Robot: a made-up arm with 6 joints. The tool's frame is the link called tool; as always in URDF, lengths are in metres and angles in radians. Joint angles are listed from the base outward.
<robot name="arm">
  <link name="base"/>
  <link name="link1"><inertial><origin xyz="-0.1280 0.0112 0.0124"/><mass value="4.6"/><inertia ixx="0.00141" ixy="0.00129" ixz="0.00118" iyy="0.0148" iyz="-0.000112" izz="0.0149"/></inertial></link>
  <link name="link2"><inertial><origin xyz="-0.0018 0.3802 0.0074"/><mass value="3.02"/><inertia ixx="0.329" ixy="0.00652" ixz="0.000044" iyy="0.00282" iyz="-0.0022" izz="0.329"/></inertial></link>
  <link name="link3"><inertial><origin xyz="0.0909 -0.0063 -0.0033"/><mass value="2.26"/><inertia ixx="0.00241" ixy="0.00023" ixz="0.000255" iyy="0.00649" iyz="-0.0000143" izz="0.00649"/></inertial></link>
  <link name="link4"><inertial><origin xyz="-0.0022 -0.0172 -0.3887"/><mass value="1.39"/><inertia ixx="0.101" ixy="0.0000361" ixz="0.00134" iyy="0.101" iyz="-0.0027" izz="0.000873"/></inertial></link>
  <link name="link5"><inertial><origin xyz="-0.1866 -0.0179 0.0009"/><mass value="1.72"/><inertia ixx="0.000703" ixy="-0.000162" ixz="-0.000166" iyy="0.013" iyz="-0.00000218" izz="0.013"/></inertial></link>
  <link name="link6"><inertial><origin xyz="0.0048 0.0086 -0.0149"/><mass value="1.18"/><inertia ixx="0.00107" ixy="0" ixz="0" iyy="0.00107" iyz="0" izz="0.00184"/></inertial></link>
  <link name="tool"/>
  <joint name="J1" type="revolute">
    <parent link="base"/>
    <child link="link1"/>
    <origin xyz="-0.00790 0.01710 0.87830" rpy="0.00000 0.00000 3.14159"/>
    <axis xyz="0 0 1"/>
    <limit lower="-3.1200" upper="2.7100"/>
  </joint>
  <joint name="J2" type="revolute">
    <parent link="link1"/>
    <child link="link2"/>
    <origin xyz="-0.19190 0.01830 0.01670" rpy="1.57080 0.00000 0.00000"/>
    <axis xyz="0 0 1"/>
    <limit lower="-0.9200" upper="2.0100"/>
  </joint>
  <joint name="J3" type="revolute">
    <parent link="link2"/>
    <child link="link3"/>
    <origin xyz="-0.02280 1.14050 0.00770" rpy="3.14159 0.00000 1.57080"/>
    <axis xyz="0 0 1"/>
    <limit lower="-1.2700" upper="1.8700"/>
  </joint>
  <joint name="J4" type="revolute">
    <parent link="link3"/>
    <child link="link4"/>
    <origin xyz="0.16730 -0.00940 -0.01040" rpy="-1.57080 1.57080 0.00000"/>
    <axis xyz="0 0 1"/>
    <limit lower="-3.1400" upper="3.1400"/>
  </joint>
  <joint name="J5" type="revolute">
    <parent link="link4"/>
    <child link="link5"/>
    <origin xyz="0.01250 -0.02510 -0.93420" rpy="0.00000 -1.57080 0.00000"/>
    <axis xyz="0 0 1"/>
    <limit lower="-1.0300" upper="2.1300"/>
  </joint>
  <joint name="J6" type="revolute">
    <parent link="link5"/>
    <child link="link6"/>
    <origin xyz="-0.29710 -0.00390 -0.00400" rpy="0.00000 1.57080 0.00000"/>
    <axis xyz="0 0 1"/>
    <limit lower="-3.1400" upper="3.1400"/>
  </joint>
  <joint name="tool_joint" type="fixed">
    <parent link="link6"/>
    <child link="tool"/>
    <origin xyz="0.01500 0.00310 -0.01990" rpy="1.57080 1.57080 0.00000"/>
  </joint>
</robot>
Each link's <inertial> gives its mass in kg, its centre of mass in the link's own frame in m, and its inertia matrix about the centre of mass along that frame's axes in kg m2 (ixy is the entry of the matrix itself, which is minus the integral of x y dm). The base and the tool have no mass. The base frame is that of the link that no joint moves.
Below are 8 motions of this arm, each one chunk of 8 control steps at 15 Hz.
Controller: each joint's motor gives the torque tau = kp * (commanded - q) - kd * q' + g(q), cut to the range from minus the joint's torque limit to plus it. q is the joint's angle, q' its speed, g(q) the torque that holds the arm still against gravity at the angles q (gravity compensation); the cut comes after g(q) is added. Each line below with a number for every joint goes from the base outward.
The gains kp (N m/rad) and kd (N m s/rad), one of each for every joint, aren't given. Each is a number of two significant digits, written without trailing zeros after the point. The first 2 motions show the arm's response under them.
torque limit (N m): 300 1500 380 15 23 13
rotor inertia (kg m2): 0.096 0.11 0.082 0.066 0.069 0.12
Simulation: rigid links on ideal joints. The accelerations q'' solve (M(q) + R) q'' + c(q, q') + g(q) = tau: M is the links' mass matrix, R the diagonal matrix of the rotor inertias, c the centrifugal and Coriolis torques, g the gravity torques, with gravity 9.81 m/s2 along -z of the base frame. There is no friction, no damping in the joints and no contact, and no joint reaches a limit. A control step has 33 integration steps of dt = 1/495 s. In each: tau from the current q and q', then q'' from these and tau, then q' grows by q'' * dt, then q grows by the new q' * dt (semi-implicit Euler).
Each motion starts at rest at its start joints. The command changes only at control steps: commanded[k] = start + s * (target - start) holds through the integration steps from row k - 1 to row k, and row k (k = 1, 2, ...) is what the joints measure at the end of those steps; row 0 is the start. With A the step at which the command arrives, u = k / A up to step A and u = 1 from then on. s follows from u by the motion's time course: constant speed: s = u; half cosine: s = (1 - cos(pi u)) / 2; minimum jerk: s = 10 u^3 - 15 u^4 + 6 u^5; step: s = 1 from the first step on.
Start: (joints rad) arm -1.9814 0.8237 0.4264 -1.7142 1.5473 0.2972
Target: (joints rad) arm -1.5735 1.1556 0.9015 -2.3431 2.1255 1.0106
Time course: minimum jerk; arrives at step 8
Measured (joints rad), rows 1 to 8:
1: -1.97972 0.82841 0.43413 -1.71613 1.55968 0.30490
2: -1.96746 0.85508 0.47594 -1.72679 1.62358 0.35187
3: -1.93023 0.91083 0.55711 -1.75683 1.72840 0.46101
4: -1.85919 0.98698 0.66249 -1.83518 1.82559 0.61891
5: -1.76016 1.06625 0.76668 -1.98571 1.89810 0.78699
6: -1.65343 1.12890 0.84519 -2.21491 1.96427 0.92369
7: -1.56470 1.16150 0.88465 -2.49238 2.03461 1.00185
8: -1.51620 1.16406 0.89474 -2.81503 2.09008 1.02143
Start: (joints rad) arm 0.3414 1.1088 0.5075 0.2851 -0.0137 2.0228
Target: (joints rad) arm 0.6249 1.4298 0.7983 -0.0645 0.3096 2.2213
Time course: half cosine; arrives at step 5
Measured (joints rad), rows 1 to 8:
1: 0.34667 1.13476 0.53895 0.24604 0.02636 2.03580
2: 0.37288 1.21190 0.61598 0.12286 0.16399 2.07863
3: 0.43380 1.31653 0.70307 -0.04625 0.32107 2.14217
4: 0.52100 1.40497 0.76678 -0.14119 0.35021 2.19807
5: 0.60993 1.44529 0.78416 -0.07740 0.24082 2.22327
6: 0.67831 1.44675 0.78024 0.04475 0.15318 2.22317
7: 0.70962 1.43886 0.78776 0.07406 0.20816 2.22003
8: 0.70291 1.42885 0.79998 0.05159 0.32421 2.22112
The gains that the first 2 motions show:
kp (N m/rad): 2600 8100 3400 51 83 73
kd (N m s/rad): 140 210 84 1.7 2.6 3.2
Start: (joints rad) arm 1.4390 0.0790 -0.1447 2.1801 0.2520 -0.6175
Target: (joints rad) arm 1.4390 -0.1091 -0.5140 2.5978 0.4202 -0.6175
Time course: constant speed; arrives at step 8
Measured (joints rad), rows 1 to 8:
1: 1.43835 0.05498 -0.19064 2.19590 0.23701 -0.61691
2: 1.43663 0.02881 -0.23812 2.28610 0.28436 -0.61730
3: 1.43761 0.00662 -0.28657 2.35146 0.32894 -0.61750
4: 1.43894 -0.01568 -0.33385 2.39750 0.35909 -0.61785
5: 1.43941 -0.03984 -0.37910 2.44381 0.37720 -0.61795
6: 1.43903 -0.06402 -0.42417 2.49362 0.38903 -0.61773
7: 1.43848 -0.08739 -0.47021 2.54734 0.40378 -0.61753
8: 1.43827 -0.11064 -0.51685 2.60231 0.42599 -0.61751

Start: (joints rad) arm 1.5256 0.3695 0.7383 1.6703 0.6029 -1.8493
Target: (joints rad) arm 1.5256 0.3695 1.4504 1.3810 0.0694 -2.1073
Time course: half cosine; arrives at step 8
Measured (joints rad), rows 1 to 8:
1: 1.52647 0.37264 0.76126 1.69934 0.59130 -1.85572
2: 1.52789 0.37800 0.83139 1.74308 0.54364 -1.87811
3: 1.52800 0.37931 0.94518 1.72633 0.44654 -1.91728
4: 1.52672 0.37438 1.08756 1.59674 0.31424 -1.96691
5: 1.52431 0.36266 1.23602 1.44051 0.19292 -2.01962
6: 1.52187 0.35148 1.36258 1.33848 0.12274 -2.06652
7: 1.52294 0.34832 1.44344 1.29903 0.10396 -2.09931
8: 1.52576 0.35269 1.46705 1.30112 0.11098 -2.11280

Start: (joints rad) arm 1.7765 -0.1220 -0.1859 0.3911 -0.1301 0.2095
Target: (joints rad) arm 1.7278 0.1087 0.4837 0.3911 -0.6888 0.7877
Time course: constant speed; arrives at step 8
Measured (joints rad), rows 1 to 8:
1: 1.77298 -0.09158 -0.10437 0.39759 -0.24163 0.25798
2: 1.76384 -0.06072 -0.01872 0.39612 -0.27356 0.33943
3: 1.75812 -0.03432 0.06808 0.39522 -0.30666 0.41705
4: 1.75314 -0.00785 0.15337 0.39385 -0.36110 0.48855
5: 1.74745 0.02097 0.23594 0.39457 -0.43501 0.55982
6: 1.74118 0.05095 0.31720 0.39622 -0.51999 0.63205
7: 1.73474 0.08043 0.39916 0.39715 -0.60266 0.70443
8: 1.72854 0.10891 0.48258 0.39782 -0.67435 0.77670

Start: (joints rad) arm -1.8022 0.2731 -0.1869 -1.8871 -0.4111 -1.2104
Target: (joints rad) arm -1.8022 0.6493 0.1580 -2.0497 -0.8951 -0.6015
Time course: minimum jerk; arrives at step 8
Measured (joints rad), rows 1 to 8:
1: -1.80262 0.27877 -0.18014 -1.88916 -0.41894 -1.20373
2: -1.80428 0.31078 -0.14492 -1.90590 -0.46345 -1.16309
3: -1.80530 0.37690 -0.08192 -1.95155 -0.55560 -1.06889
4: -1.80386 0.46507 -0.00572 -2.00403 -0.66934 -0.93336
5: -1.80101 0.55309 0.06677 -2.03720 -0.76658 -0.78997
6: -1.79892 0.61989 0.12000 -2.04219 -0.82479 -0.67431
7: -1.79863 0.65309 0.14591 -2.02652 -0.84466 -0.60968
8: -1.79999 0.65624 0.15146 -2.01226 -0.85049 -0.59454

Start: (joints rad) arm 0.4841 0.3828 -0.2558 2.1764 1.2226 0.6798
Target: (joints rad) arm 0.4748 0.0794 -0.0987 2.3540 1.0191 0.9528
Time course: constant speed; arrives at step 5
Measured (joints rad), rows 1 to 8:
1: 0.48977 0.33115 -0.23326 2.30179 1.12987 0.71528
2: 0.48008 0.25741 -0.18991 2.36120 1.09925 0.77638
3: 0.47081 0.19126 -0.15190 2.31440 1.08521 0.83597
4: 0.47383 0.13253 -0.12131 2.27498 1.04721 0.89076
5: 0.47782 0.07373 -0.09144 2.28944 1.00668 0.94483
6: 0.47203 0.06037 -0.07987 2.22091 1.03797 0.96384
7: 0.47809 0.07626 -0.09323 2.20748 1.04132 0.95740
8: 0.48195 0.08437 -0.10279 2.31484 1.01903 0.95207

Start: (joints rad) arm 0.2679 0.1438 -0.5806 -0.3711 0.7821 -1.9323
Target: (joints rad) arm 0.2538 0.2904 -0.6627 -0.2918 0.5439 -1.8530
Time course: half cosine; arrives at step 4
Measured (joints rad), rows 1 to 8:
1: 0.26601 0.16183 -0.58709 -0.35044 0.81434 -1.92501
2: 0.26109 0.21237 -0.60956 -0.30748 0.81911 -1.90192
3: 0.25634 0.27250 -0.64423 -0.28122 0.66552 -1.87082
4: 0.25427 0.30404 -0.67584 -0.29463 0.41995 -1.85059
5: 0.25434 0.30045 -0.68274 -0.31275 0.26717 -1.84770
6: 0.25715 0.29296 -0.67578 -0.29183 0.36320 -1.85077
7: 0.25653 0.29074 -0.65869 -0.27437 0.56118 -1.85273
8: 0.25355 0.28552 -0.65148 -0.27786 0.65914 -1.85415

